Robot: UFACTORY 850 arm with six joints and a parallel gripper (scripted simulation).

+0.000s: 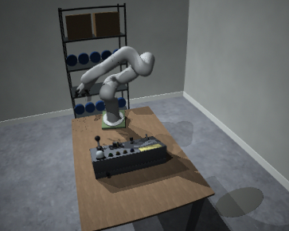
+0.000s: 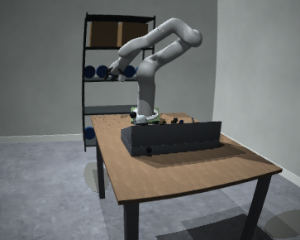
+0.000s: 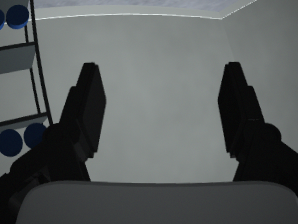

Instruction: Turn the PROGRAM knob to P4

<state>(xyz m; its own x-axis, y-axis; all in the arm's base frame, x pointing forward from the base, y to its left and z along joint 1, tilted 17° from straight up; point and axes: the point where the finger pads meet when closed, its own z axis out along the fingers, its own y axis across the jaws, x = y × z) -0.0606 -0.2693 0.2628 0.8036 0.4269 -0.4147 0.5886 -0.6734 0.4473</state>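
Now: the dark console 46 cm ahead of my hand, 35 cm to the left of it and 23 cm below it. Also, from my hand: black ball-topped lever 43 cm ahead, 16 cm to the left, 20 cm below; then mode knob 41 cm ahead, 40 cm to the left, 21 cm below.
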